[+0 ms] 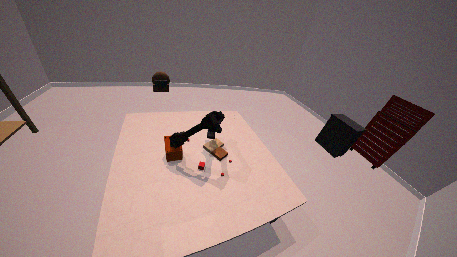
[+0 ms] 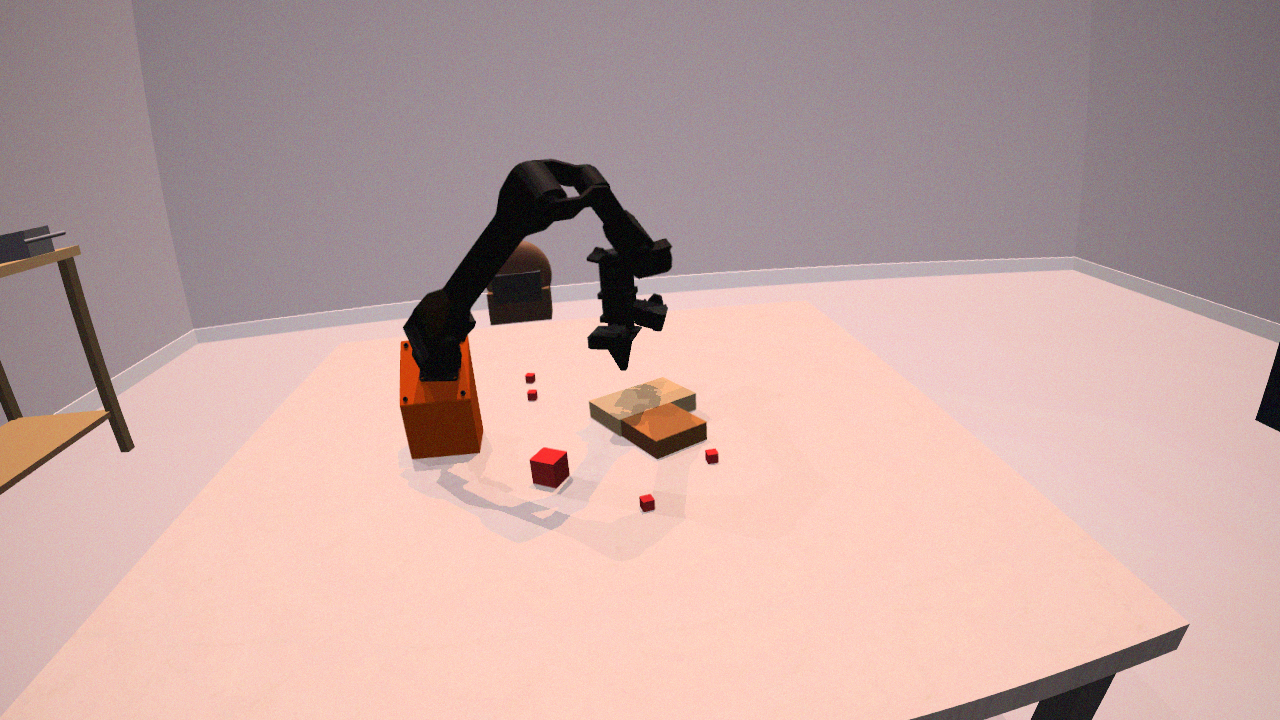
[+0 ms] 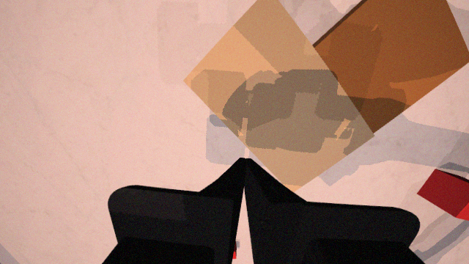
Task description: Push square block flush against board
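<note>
Right now my gripper tip is 30 mm short of the tan board, 40 mm to the left of it and 50 mm above it. Round my gripper tip: red cube (120 mm behind, 240 mm to the right, 50 mm below); brown square block (50 mm ahead, 140 mm to the right, 50 mm below).
</note>
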